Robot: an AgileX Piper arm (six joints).
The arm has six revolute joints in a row. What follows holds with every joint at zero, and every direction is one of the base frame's.
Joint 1 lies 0.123 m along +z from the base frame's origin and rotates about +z.
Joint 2 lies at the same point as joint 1 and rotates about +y.
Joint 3 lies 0.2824 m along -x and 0.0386 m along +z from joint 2 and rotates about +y.
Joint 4 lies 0.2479 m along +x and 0.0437 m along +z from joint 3 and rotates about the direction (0.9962, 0, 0.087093).
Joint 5 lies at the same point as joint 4 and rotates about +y.
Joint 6 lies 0.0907 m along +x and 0.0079 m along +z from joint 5 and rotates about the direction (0.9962, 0, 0.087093).
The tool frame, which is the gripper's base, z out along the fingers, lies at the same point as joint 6; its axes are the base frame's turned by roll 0, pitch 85.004 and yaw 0 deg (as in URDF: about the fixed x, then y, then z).
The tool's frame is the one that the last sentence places.
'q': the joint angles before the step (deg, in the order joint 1, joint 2, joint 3, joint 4, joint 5, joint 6). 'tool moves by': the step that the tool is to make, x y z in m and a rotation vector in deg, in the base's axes. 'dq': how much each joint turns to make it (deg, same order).
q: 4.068 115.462 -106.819 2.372 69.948 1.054
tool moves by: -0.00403 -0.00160 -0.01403 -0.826 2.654 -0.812
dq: 0.000 0.000 2.932 -0.876 -0.255 0.913
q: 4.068 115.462 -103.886 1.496 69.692 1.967
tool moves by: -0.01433 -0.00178 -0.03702 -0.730 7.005 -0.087
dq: -0.053 0.001 8.018 -0.244 -0.981 0.057
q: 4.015 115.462 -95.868 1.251 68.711 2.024
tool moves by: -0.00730 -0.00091 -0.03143 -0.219 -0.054 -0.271
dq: 0.001 0.000 7.355 -0.210 -7.399 0.198
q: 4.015 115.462 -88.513 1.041 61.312 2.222
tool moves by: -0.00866 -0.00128 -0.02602 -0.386 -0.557 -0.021
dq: 0.000 0.001 6.332 -0.439 -6.864 0.119
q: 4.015 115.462 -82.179 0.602 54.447 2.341
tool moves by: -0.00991 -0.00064 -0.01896 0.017 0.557 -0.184
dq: 0.000 0.000 4.762 0.078 -4.209 0.105
